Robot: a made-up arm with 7 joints.
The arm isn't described. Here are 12 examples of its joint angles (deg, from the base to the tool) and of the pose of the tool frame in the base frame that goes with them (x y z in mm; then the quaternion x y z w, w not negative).
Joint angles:
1: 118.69 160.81 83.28 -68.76 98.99 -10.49 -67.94
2: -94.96 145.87 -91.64 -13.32 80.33 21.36 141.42
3: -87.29 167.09 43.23 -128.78 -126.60 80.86 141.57
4: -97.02 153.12 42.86 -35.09 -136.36 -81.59 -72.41
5: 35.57 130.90 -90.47 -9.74 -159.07 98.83 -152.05
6: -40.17 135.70 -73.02 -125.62 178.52 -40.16 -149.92
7: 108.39 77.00 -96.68 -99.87 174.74 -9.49 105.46
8: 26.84 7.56 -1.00 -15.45 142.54 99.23 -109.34
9: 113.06 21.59 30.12 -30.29 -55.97 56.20 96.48
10: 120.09 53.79 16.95 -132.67 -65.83 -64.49 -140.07
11: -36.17 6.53 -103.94 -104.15 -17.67 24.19 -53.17
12: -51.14 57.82 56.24 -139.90 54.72 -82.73 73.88
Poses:
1: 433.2 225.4 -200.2 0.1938 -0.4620 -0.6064 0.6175
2: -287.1 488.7 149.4 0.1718 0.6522 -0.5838 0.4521
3: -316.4 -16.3 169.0 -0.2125 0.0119 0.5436 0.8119
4: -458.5 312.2 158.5 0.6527 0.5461 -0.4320 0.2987
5: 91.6 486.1 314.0 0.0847 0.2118 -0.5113 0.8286
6: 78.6 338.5 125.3 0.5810 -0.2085 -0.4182 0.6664
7: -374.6 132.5 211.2 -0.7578 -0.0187 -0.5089 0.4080
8: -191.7 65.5 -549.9 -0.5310 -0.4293 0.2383 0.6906
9: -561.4 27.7 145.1 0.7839 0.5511 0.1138 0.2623
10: -271.4 214.5 12.9 -0.2106 0.3998 0.7208 0.5255
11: 136.9 -190.3 -369.2 -0.0328 0.5717 0.8025 0.1673
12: 154.7 263.9 102.0 0.3860 0.3745 0.6189 0.5724
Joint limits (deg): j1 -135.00..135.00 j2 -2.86..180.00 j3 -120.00..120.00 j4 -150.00..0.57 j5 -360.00..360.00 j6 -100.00..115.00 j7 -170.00..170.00
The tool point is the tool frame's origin. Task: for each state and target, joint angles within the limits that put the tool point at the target. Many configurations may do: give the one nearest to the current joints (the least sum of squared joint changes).
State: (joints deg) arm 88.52 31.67 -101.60 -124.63 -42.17 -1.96 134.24
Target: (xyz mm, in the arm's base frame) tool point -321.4 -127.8 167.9
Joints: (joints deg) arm 108.33 42.18 -114.58 -121.00 -42.17 -1.96 134.24
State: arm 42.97 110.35 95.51 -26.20 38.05 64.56 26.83
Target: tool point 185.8 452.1 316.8
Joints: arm 52.82 122.92 90.90 -27.03 38.05 64.56 26.83
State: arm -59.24 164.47 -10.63 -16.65 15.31 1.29 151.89
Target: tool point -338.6 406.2 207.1
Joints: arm -105.51 151.35 -24.34 -44.00 15.31 1.29 151.89
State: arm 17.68 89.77 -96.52 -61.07 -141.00 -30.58 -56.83
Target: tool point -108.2 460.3 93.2
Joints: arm 25.49 124.32 -107.01 -88.32 -141.00 -30.58 -56.83
